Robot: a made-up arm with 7 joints. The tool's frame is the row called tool. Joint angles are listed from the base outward.
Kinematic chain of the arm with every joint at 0, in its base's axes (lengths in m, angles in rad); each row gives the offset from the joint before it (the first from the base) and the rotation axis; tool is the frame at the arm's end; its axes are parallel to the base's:
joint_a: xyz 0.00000 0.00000 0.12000 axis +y
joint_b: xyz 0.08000 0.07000 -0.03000 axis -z
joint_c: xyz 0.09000 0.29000 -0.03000 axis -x
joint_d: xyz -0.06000 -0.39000 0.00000 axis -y
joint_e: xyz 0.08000 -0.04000 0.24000 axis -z
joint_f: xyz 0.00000 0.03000 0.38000 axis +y
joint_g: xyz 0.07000 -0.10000 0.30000 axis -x
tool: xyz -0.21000 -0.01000 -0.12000
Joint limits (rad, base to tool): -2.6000..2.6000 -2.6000..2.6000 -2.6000..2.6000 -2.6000..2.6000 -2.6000..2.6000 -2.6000..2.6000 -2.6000..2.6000
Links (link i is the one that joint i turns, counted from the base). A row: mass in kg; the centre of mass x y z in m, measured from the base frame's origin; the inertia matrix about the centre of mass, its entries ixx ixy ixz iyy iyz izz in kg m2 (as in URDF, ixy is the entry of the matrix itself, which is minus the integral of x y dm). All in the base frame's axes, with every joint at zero. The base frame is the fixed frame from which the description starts. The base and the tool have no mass.
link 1: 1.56; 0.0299 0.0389 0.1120; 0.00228 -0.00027 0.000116 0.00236 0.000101 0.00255
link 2: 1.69; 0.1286 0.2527 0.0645; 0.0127 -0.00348 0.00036 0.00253 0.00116 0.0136
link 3: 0.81; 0.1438 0.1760 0.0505; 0.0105 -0.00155 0 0.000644 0 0.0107
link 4: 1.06; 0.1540 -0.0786 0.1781; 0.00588 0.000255 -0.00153 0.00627 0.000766 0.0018
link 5: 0.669; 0.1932 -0.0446 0.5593; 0.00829 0 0 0.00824 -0.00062 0.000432
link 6: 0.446; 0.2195 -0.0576 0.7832; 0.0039 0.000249 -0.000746 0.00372 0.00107 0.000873
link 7: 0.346; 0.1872 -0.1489 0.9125; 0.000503 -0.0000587 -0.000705 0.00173 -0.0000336 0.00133
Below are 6 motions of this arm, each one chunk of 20 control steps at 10 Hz.
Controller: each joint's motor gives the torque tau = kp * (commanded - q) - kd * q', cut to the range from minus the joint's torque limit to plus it. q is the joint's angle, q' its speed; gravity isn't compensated. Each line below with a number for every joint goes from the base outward.
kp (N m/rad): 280 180 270 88 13 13 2.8
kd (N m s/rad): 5.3 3 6.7 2.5 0.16 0.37 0.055
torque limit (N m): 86 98 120 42 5.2 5.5 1
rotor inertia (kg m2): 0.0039 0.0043 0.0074 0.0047 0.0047 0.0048 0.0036
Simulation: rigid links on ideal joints. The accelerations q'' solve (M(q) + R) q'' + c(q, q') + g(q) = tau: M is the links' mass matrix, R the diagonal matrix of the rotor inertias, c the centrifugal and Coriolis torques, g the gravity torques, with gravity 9.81 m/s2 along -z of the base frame. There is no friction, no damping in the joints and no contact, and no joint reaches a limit. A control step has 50 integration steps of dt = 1/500 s. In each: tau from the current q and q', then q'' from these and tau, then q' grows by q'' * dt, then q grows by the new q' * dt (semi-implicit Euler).
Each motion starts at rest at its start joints. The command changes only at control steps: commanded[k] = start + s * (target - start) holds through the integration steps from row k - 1 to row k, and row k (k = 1, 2, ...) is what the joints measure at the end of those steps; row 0 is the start. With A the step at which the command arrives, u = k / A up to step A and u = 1 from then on. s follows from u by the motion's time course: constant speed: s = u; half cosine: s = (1 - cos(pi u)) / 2; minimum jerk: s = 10 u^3 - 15 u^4 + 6 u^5; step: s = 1 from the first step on.
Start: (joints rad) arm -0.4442 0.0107 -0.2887 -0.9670 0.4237 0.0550 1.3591
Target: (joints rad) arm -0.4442 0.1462 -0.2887 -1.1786 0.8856 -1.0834 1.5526
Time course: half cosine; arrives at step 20
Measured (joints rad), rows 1 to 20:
1: -0.4086 0.0151 -0.3174 -0.9755 0.4504 0.0130 1.3024
2: -0.3814 0.0338 -0.3375 -1.0457 0.4384 0.0891 1.2797
3: -0.3640 0.0230 -0.3464 -1.1120 0.4152 0.1634 1.3572
4: -0.3591 0.0051 -0.3486 -1.1509 0.4327 0.1170 1.3386
5: -0.3667 0.0130 -0.3435 -1.1464 0.4715 0.0227 1.3333
6: -0.3804 0.0437 -0.3350 -1.1116 0.5179 -0.0941 1.3580
7: -0.3939 0.0679 -0.3276 -1.0767 0.5565 -0.2276 1.3552
8: -0.4009 0.0734 -0.3227 -1.0708 0.5941 -0.3542 1.3611
9: -0.3974 0.0732 -0.3229 -1.1009 0.6355 -0.4456 1.3794
10: -0.3856 0.0795 -0.3294 -1.1515 0.6696 -0.5024 1.3869
11: -0.3736 0.0914 -0.3368 -1.1999 0.6981 -0.5525 1.3879
12: -0.3692 0.1024 -0.3391 -1.2292 0.7339 -0.6270 1.3959
13: -0.3742 0.1110 -0.3355 -1.2342 0.7777 -0.7339 1.4171
14: -0.3839 0.1201 -0.3291 -1.2234 0.8157 -0.8526 1.4439
15: -0.3912 0.1309 -0.3244 -1.2135 0.8371 -0.9532 1.4616
16: -0.3920 0.1407 -0.3242 -1.2183 0.8503 -1.0185 1.4661
17: -0.3873 0.1456 -0.3268 -1.2389 0.8708 -1.0524 1.4662
18: -0.3814 0.1452 -0.3297 -1.2644 0.8998 -1.0705 1.4695
19: -0.3780 0.1432 -0.3310 -1.2810 0.9223 -1.0850 1.4750
20: -0.3789 0.1434 -0.3305 -1.2818 0.9237 -1.0941 1.4775

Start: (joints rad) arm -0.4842 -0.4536 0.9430 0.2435 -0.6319 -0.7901 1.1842
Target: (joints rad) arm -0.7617 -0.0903 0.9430 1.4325 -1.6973 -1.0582 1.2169
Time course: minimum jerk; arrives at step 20
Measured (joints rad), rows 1 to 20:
1: -0.4943 -0.4700 0.9520 0.2569 -0.6013 -0.7829 1.1131
2: -0.5189 -0.4817 0.9660 0.3051 -0.5731 -0.7836 1.1377
3: -0.5388 -0.4871 0.9695 0.3611 -0.5696 -0.7966 1.1854
4: -0.5466 -0.4765 0.9615 0.4092 -0.6068 -0.8245 1.1682
5: -0.5486 -0.4508 0.9521 0.4485 -0.6828 -0.8410 1.1539
6: -0.5566 -0.4175 0.9508 0.4947 -0.7785 -0.8358 1.1481
7: -0.5776 -0.3843 0.9564 0.5678 -0.8719 -0.8242 1.1413
8: -0.6095 -0.3561 0.9601 0.6755 -0.9575 -0.8233 1.1506
9: -0.6456 -0.3313 0.9561 0.8080 -1.0372 -0.8392 1.1679
10: -0.6780 -0.3043 0.9458 0.9445 -1.1181 -0.8666 1.1787
11: -0.7033 -0.2723 0.9359 1.0658 -1.2120 -0.8944 1.1815
12: -0.7241 -0.2357 0.9324 1.1642 -1.3207 -0.9113 1.1801
13: -0.7437 -0.1984 0.9348 1.2440 -1.4324 -0.9140 1.1797
14: -0.7619 -0.1664 0.9377 1.3140 -1.5286 -0.9131 1.1818
15: -0.7767 -0.1446 0.9367 1.3792 -1.5942 -0.9207 1.1858
16: -0.7876 -0.1329 0.9321 1.4377 -1.6286 -0.9347 1.1913
17: -0.7950 -0.1269 0.9274 1.4823 -1.6455 -0.9447 1.1959
18: -0.7990 -0.1222 0.9256 1.5058 -1.6583 -0.9472 1.1979
19: -0.7991 -0.1175 0.9276 1.5078 -1.6714 -0.9477 1.1992
20: -0.7965 -0.1131 0.9314 1.4967 -1.6832 -0.9519 1.2001

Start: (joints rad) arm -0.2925 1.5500 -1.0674 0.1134 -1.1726 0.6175 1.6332
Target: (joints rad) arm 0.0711 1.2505 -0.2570 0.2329 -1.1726 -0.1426 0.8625
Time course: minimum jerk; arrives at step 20
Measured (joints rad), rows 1 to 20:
1: -0.2593 1.5553 -1.1095 0.1101 -1.1460 0.5828 1.5944
2: -0.2842 1.5512 -1.1152 0.1125 -1.0956 0.5038 1.5402
3: -0.2765 1.5459 -1.1091 0.1146 -1.0983 0.4687 1.5224
4: -0.2565 1.5358 -1.0690 0.1203 -1.1237 0.4726 1.5181
5: -0.2315 1.5211 -1.0186 0.1266 -1.1472 0.4725 1.5059
6: -0.2118 1.5016 -0.9705 0.1327 -1.1469 0.4345 1.4467
7: -0.1916 1.4783 -0.9208 0.1383 -1.1315 0.3552 1.3698
8: -0.1646 1.4527 -0.8588 0.1472 -1.1287 0.2721 1.3064
9: -0.1301 1.4262 -0.7825 0.1615 -1.1420 0.2132 1.2476
10: -0.0930 1.3986 -0.7004 0.1770 -1.1554 0.1659 1.1815
11: -0.0587 1.3698 -0.6226 0.1890 -1.1610 0.1113 1.1069
12: -0.0281 1.3414 -0.5529 0.1970 -1.1602 0.0454 1.0330
13: 0.0002 1.3157 -0.4892 0.2046 -1.1601 -0.0185 0.9698
14: 0.0267 1.2945 -0.4309 0.2142 -1.1634 -0.0666 0.9164
15: 0.0496 1.2779 -0.3810 0.2243 -1.1674 -0.0991 0.8712
16: 0.0666 1.2652 -0.3440 0.2316 -1.1697 -0.1240 0.8364
17: 0.0767 1.2562 -0.3214 0.2349 -1.1699 -0.1463 0.8139
18: 0.0811 1.2510 -0.3111 0.2357 -1.1691 -0.1643 0.8029
19: 0.0818 1.2492 -0.3089 0.2364 -1.1684 -0.1750 0.7996
20: 0.0807 1.2495 -0.3104 0.2379 -1.1675 -0.1803 0.7995

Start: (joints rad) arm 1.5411 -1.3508 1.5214 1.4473 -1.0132 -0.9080 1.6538
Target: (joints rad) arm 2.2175 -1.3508 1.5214 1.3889 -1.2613 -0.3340 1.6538
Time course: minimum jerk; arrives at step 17
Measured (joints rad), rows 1 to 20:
1: 1.5624 -1.3357 1.4929 1.4861 -1.0109 -0.9079 1.6221
2: 1.5957 -1.3723 1.4739 1.5338 -0.9647 -0.9873 1.6962
3: 1.6206 -1.4123 1.4610 1.5947 -0.8954 -0.9790 1.7614
4: 1.6636 -1.4229 1.4508 1.6204 -0.8993 -0.9364 1.7929
5: 1.7096 -1.4100 1.4550 1.5983 -0.9516 -0.9152 1.7588
6: 1.7588 -1.3844 1.4675 1.5468 -1.0143 -0.8460 1.7112
7: 1.8191 -1.3607 1.4786 1.4957 -1.0911 -0.7522 1.6845
8: 1.8920 -1.3483 1.4830 1.4661 -1.1339 -0.6892 1.6540
9: 1.9752 -1.3529 1.4795 1.4638 -1.1497 -0.6591 1.6649
10: 2.0575 -1.3719 1.4718 1.4842 -1.1535 -0.6323 1.6935
11: 2.1280 -1.3932 1.4658 1.5120 -1.1529 -0.5937 1.7164
12: 2.1848 -1.4038 1.4641 1.5261 -1.1651 -0.5491 1.7278
13: 2.2261 -1.3988 1.4674 1.5160 -1.1884 -0.5089 1.7164
14: 2.2509 -1.3835 1.4749 1.4875 -1.2155 -0.4731 1.6932
15: 2.2625 -1.3665 1.4824 1.4569 -1.2371 -0.4436 1.6705
16: 2.2657 -1.3564 1.4869 1.4387 -1.2460 -0.4288 1.6552
17: 2.2660 -1.3577 1.4872 1.4388 -1.2434 -0.4283 1.6552
18: 2.2680 -1.3679 1.4844 1.4534 -1.2351 -0.4333 1.6681
19: 2.2713 -1.3798 1.4802 1.4730 -1.2243 -0.4425 1.6827
20: 2.2736 -1.3870 1.4774 1.4865 -1.2160 -0.4522 1.6918

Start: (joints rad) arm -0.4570 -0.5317 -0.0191 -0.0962 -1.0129 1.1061 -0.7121
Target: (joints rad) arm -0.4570 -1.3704 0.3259 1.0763 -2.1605 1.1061 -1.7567
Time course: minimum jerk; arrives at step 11
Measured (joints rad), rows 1 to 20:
1: -0.4411 -0.5522 -0.0445 -0.0767 -1.0778 1.1914 -0.7363
2: -0.4294 -0.5819 -0.0533 -0.0450 -1.0972 1.2384 -0.7514
3: -0.4296 -0.6653 -0.0138 0.0227 -1.1479 1.1997 -0.7887
4: -0.4456 -0.7853 0.0566 0.1653 -1.3325 1.1810 -1.0054
5: -0.4781 -0.9108 0.1442 0.4045 -1.5492 1.1319 -1.2918
6: -0.5101 -1.0347 0.2250 0.6869 -1.7977 1.0758 -1.5720
7: -0.5063 -1.1570 0.2577 0.9392 -2.0168 1.1128 -1.7587
8: -0.4674 -1.2914 0.2535 1.0996 -2.1741 1.1581 -1.7543
9: -0.4511 -1.3768 0.2675 1.1786 -2.2769 1.1439 -1.7524
10: -0.4599 -1.3746 0.2926 1.2003 -2.2472 1.1556 -1.8230
11: -0.4684 -1.3437 0.3076 1.1682 -2.1356 1.1802 -1.8593
12: -0.4707 -1.3402 0.3194 1.1181 -2.1029 1.1727 -1.8378
13: -0.4671 -1.3524 0.3182 1.1085 -2.1340 1.1477 -1.7961
14: -0.4639 -1.3595 0.3080 1.1441 -2.1701 1.1477 -1.8065
15: -0.4635 -1.3609 0.3014 1.1785 -2.1994 1.1715 -1.8348
16: -0.4633 -1.3602 0.3009 1.1805 -2.1936 1.1793 -1.8305
17: -0.4642 -1.3571 0.3059 1.1576 -2.1670 1.1632 -1.8186
18: -0.4662 -1.3527 0.3117 1.1368 -2.1461 1.1540 -1.8155
19: -0.4670 -1.3512 0.3127 1.1348 -2.1439 1.1615 -1.8192
20: -0.4660 -1.3544 0.3094 1.1476 -2.1619 1.1672 -1.8229

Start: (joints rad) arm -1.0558 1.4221 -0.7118 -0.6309 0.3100 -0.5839 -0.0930
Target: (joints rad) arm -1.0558 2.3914 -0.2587 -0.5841 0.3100 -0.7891 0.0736
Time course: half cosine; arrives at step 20
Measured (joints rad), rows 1 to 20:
1: -1.0219 1.4704 -0.7300 -0.6364 0.2737 -0.5425 -0.0379
2: -1.0412 1.5014 -0.7290 -0.6083 0.2434 -0.5566 0.0493
3: -1.0354 1.5318 -0.7094 -0.5964 0.2681 -0.5970 0.0176
4: -1.0317 1.5678 -0.6808 -0.5985 0.2805 -0.5882 -0.0246
5: -1.0358 1.6158 -0.6620 -0.6132 0.2753 -0.5824 0.0062
6: -1.0413 1.6767 -0.6434 -0.6276 0.2652 -0.5769 0.0287
7: -1.0429 1.7428 -0.6135 -0.6317 0.2676 -0.5821 0.0380
8: -1.0425 1.8145 -0.5771 -0.6264 0.2742 -0.6002 0.0384
9: -1.0442 1.8913 -0.5421 -0.6203 0.2738 -0.6212 0.0501
10: -1.0477 1.9682 -0.5094 -0.6217 0.2701 -0.6362 0.0686
11: -1.0507 2.0407 -0.4761 -0.6314 0.2718 -0.6430 0.0751
12: -1.0529 2.1094 -0.4420 -0.6429 0.2770 -0.6470 0.0749
13: -1.0552 2.1765 -0.4098 -0.6495 0.2788 -0.6553 0.0803
14: -1.0574 2.2404 -0.3809 -0.6501 0.2769 -0.6696 0.0920
15: -1.0587 2.2964 -0.3546 -0.6485 0.2764 -0.6858 0.1010
16: -1.0594 2.3415 -0.3312 -0.6490 0.2793 -0.6986 0.1022
17: -1.0604 2.3761 -0.3126 -0.6528 0.2820 -0.7057 0.1010
18: -1.0620 2.4011 -0.3001 -0.6576 0.2813 -0.7088 0.1028
19: -1.0633 2.4157 -0.2935 -0.6610 0.2790 -0.7111 0.1062
20: -1.0635 2.4185 -0.2914 -0.6618 0.2777 -0.7139 0.1069

